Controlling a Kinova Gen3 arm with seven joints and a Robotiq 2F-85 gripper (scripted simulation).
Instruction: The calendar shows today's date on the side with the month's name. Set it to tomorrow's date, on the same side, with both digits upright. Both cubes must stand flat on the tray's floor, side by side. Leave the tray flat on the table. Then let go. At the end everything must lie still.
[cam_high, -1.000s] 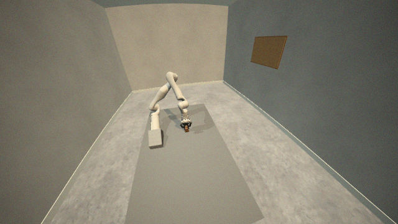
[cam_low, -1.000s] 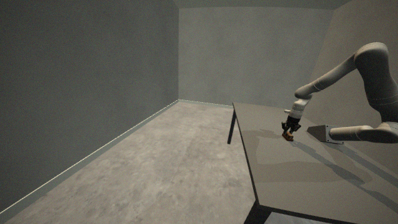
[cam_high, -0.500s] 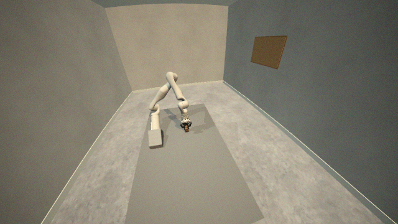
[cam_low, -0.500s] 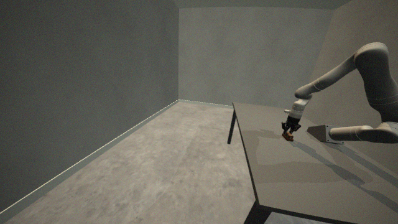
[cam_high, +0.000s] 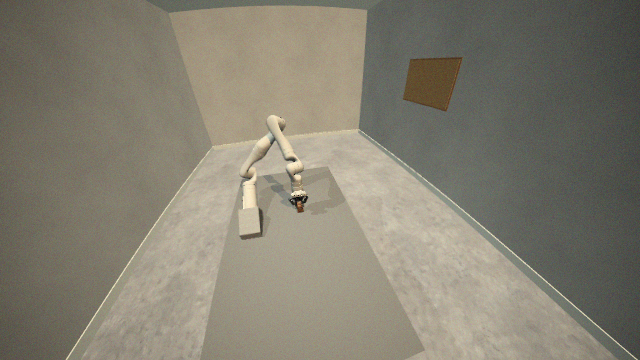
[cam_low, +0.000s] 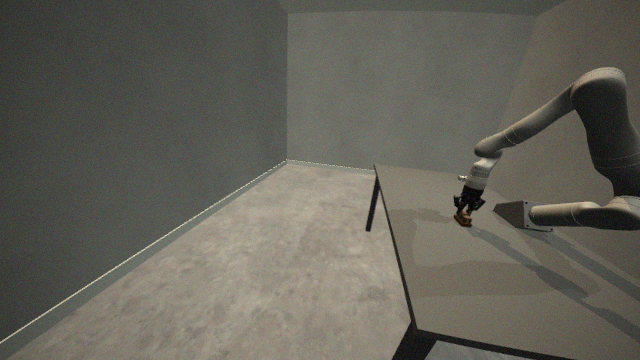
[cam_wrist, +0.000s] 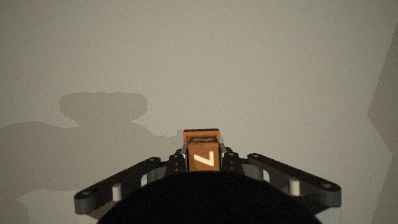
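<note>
Now: the orange tray 20 mm to the left of my hand and 30 mm below it. Round my hand: digit cube (10 mm below).
</note>
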